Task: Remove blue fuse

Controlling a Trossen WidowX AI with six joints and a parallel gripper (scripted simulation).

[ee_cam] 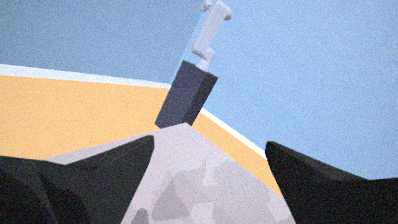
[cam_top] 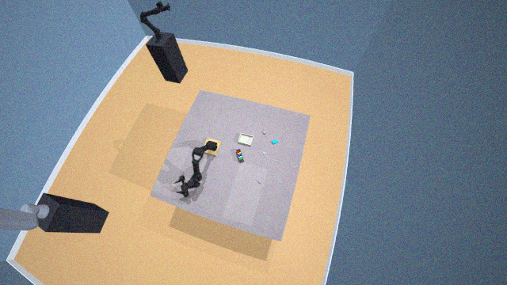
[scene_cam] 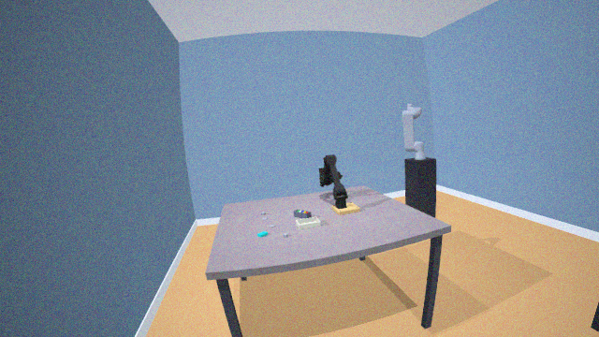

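The blue fuse lies 50 cm to the left of my gripper tip, 42 cm ahead of it and 11 cm below it. Also, from my gripper tip: tray (68 cm to the left, 42 cm ahead, 14 cm below).
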